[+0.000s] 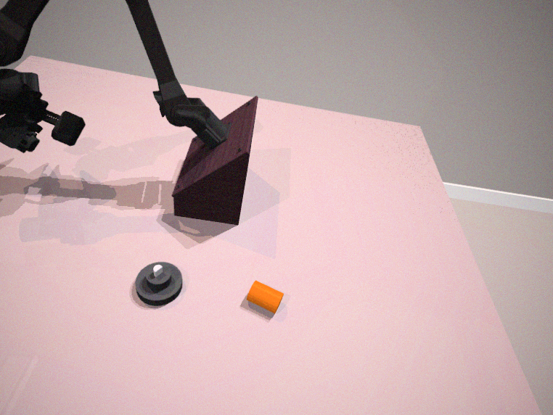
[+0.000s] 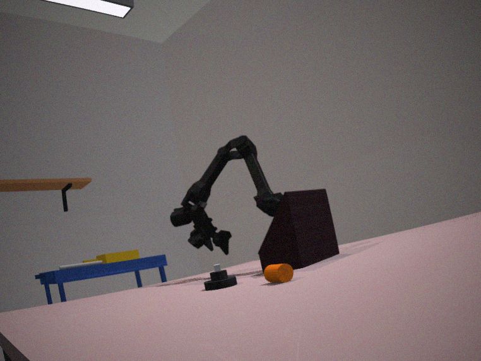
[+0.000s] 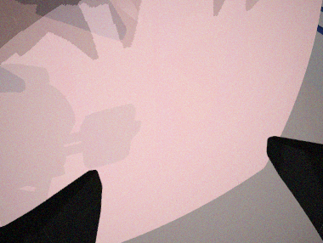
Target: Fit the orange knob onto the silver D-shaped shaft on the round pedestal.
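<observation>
My gripper tip is 550 mm to the right of the orange knob, 310 mm short of it and 60 mm above it. Also, from my gripper tip: round dark pedestal 340 mm to the left, 300 mm ahead, 50 mm below.
</observation>
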